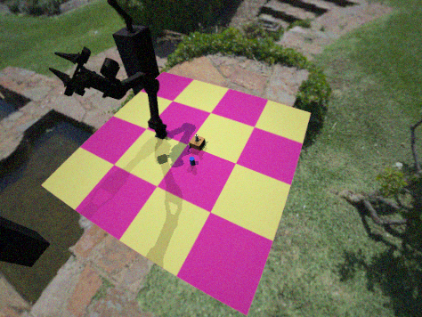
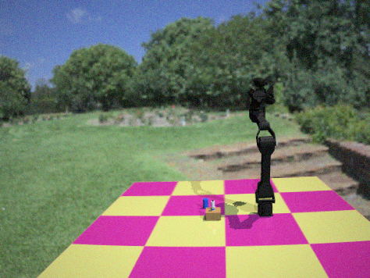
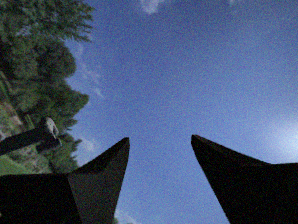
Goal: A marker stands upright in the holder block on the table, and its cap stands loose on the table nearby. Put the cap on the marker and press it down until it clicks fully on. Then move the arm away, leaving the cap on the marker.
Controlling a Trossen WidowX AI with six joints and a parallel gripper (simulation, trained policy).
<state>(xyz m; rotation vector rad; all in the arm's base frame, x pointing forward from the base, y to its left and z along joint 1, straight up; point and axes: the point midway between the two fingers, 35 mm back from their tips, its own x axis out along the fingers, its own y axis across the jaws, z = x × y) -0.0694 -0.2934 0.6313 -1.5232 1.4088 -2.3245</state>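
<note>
Right now my gripper tip is 63 cm above the blue cap, 39 cm short of it and 20 cm to the right of it. From my gripper tip the other things lie so: holder block (64 cm below, 34 cm to the left, 34 cm ahead).
</note>
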